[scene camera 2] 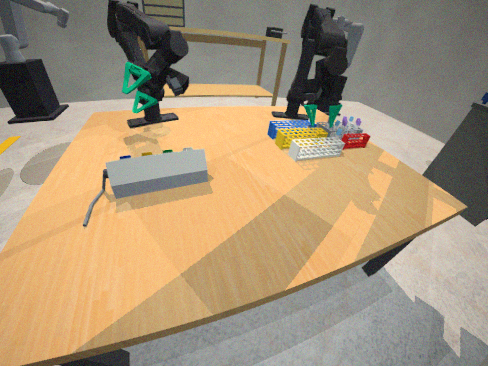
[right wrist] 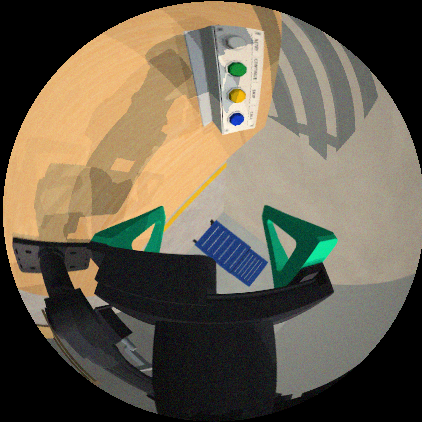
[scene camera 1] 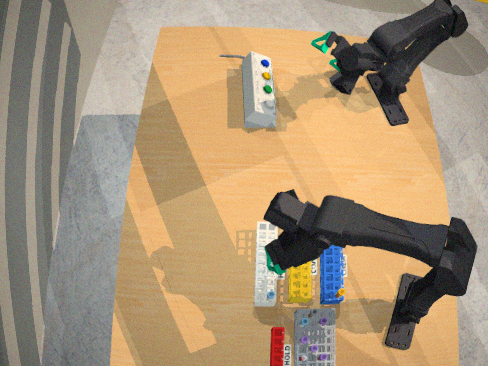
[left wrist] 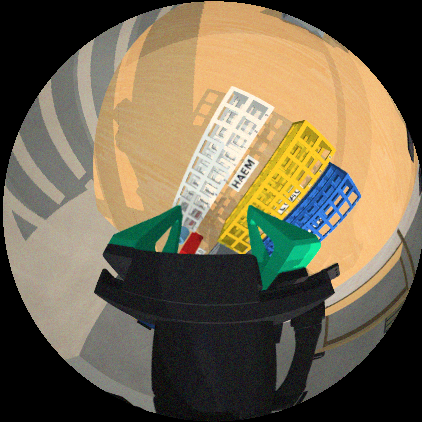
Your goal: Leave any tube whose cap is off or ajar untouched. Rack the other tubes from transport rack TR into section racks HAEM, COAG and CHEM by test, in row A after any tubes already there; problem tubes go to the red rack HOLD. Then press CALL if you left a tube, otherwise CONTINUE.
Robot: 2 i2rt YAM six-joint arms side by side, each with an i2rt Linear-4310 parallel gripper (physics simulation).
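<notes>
The white HAEM rack holds a light-blue-capped tube. The yellow COAG rack stands beside it, then the blue CHEM rack with an orange-capped tube. Grey rack TR holds several tubes, among them a light-blue cap and purple caps; cap seating is too small to tell. The red HOLD rack is beside TR. My left gripper is part-open and empty, over the HAEM rack. My right gripper is open and empty.
The grey button box stands far from the racks, with a blue CALL button and a green CONTINUE button. Its cable lies on the table. My left arm covers part of the racks in scene camera 1.
</notes>
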